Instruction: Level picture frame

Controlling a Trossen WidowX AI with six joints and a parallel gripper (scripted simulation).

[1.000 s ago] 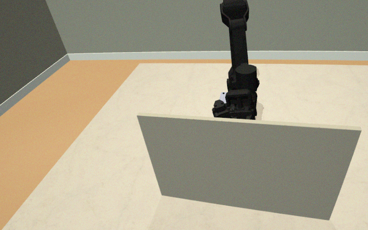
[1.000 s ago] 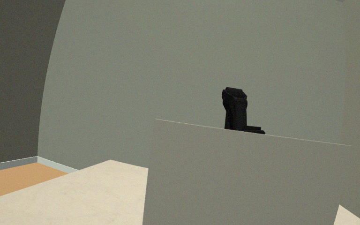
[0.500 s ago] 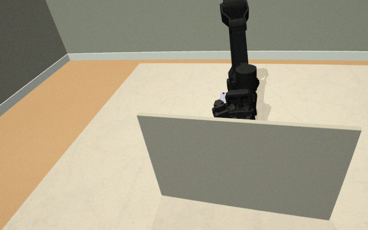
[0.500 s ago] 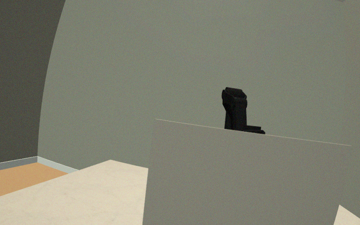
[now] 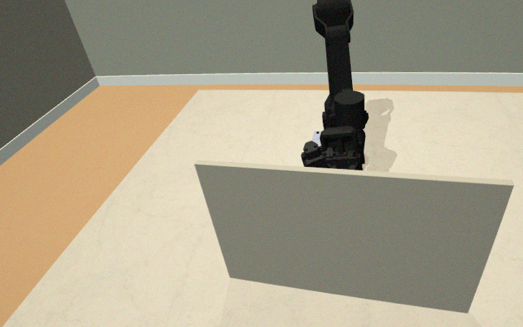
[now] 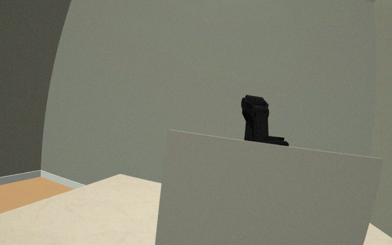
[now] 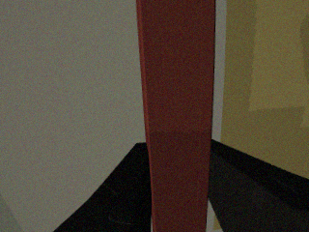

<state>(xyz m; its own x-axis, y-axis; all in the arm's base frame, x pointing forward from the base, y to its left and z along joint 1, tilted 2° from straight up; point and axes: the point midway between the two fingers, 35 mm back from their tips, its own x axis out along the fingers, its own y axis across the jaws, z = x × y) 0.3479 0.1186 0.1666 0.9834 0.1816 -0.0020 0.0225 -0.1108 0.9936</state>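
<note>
The picture frame is 1 cm to the left of my gripper tip and 5 cm below it. The rest, counted from my gripper tip: wall board: 1 cm ahead, 7 cm below.
</note>
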